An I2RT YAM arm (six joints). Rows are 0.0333 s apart.
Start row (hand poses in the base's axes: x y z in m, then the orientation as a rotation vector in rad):
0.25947 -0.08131 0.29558 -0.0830 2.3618 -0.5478
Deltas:
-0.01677 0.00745 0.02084 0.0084 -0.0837 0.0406
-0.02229 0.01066 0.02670 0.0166 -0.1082 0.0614
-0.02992 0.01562 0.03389 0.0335 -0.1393 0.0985
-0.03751 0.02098 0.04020 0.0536 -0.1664 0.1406
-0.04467 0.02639 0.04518 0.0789 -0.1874 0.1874
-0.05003 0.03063 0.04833 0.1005 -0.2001 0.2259
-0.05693 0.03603 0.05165 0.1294 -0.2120 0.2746
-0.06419 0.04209 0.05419 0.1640 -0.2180 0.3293
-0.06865 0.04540 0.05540 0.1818 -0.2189 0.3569
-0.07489 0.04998 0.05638 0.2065 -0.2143 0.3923
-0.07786 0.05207 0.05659 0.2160 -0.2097 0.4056
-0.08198 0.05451 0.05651 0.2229 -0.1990 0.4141
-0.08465 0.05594 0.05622 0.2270 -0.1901 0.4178
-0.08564 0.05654 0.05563 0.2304 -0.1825 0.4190
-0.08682 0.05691 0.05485 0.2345 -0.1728 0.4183
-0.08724 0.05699 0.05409 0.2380 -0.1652 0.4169
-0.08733 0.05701 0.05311 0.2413 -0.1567 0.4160
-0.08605 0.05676 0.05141 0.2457 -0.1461 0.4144
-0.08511 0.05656 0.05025 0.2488 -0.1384 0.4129
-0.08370 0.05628 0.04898 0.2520 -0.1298 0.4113
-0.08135 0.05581 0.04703 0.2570 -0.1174 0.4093
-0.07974 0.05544 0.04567 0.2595 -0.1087 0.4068
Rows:
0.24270 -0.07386 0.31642 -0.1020 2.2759 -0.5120
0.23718 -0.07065 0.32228 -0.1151 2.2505 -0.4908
0.22955 -0.06569 0.32947 -0.1407 2.2175 -0.4516
0.22196 -0.06033 0.33578 -0.1711 2.1875 -0.4071
0.21480 -0.05492 0.34076 -0.2059 2.1625 -0.3553
0.20944 -0.05068 0.34391 -0.2351 2.1456 -0.3123
0.20254 -0.04528 0.34723 -0.2723 2.1274 -0.2566
0.19528 -0.03922 0.34977 -0.3148 2.1127 -0.1922
0.19082 -0.03591 0.35098 -0.3367 2.1067 -0.1594
0.18458 -0.03133 0.35196 -0.3656 2.1039 -0.1154
0.18161 -0.02924 0.35217 -0.3773 2.1054 -0.0986
0.17749 -0.02680 0.35209 -0.3871 2.1136 -0.0869
0.17482 -0.02537 0.35180 -0.3923 2.1213 -0.0805
0.17383 -0.02477 0.35121 -0.3947 2.1285 -0.0761
0.17265 -0.02440 0.35043 -0.3955 2.1383 -0.0717
0.17223 -0.02432 0.34967 -0.3950 2.1464 -0.0683
0.17214 -0.02430 0.34869 -0.3955 2.1551 -0.0649
0.17342 -0.02455 0.34699 -0.3955 2.1661 -0.0605
0.17436 -0.02475 0.34583 -0.3952 2.1742 -0.0576
0.17577 -0.02503 0.34456 -0.3950 2.1831 -0.0545
0.17812 -0.02550 0.34261 -0.3949 2.1960 -0.0496
0.17973 -0.02587 0.34125 -0.3940 2.2053 -0.0477

